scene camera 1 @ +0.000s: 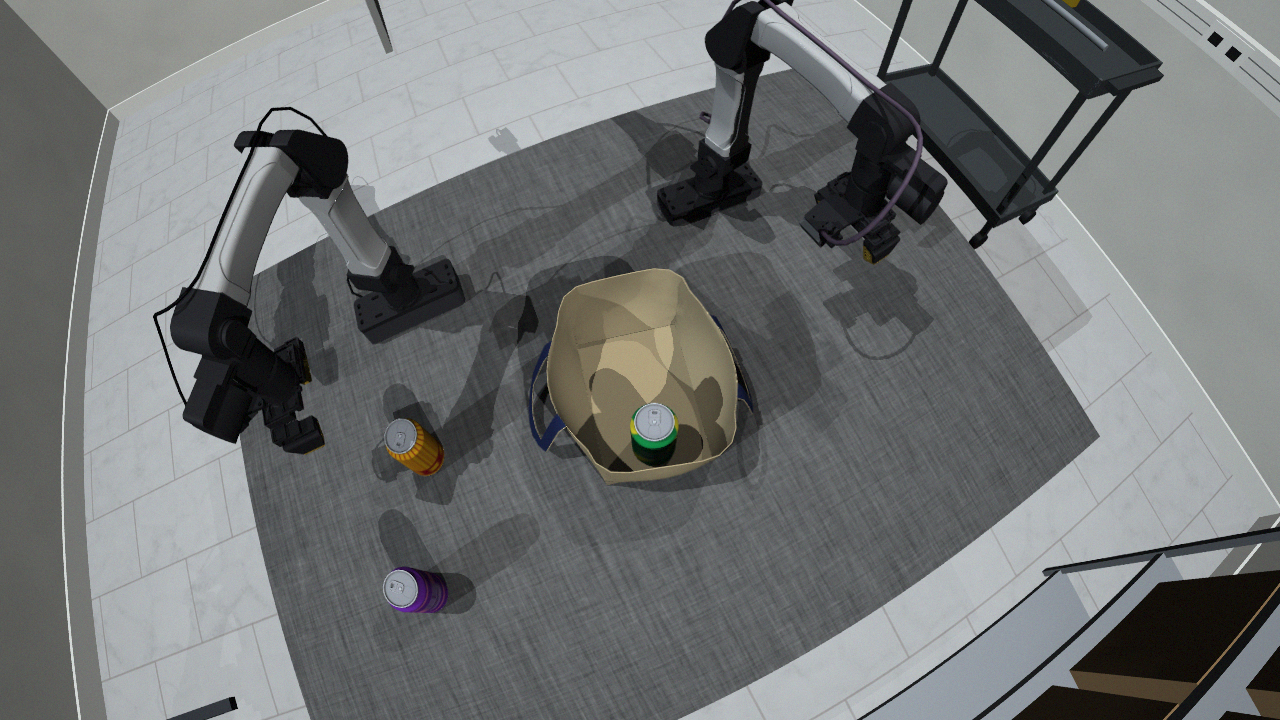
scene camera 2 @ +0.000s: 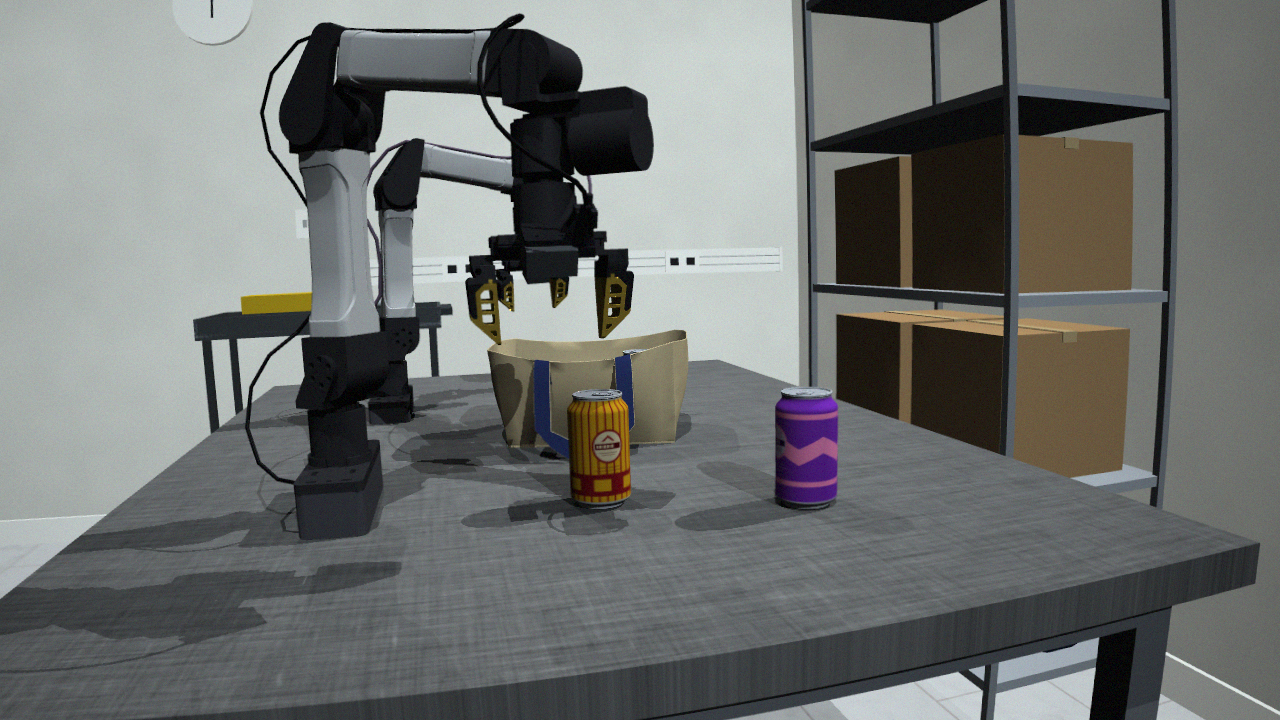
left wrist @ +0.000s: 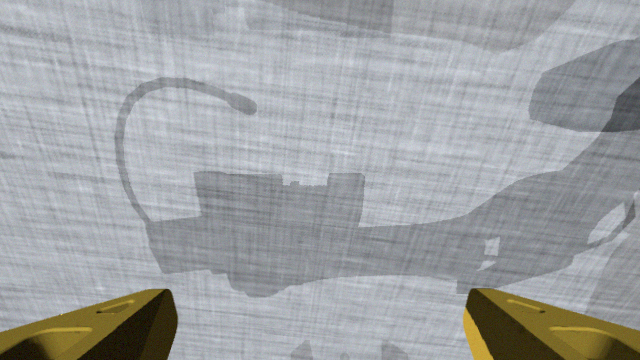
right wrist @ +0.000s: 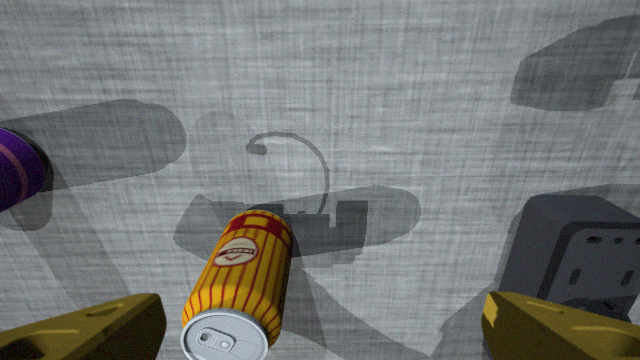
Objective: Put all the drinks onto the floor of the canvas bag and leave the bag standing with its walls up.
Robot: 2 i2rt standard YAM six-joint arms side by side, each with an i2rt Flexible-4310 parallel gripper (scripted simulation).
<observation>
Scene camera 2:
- left gripper: 533, 309
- right gripper: 551, 341
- canvas bag: 533, 381
</observation>
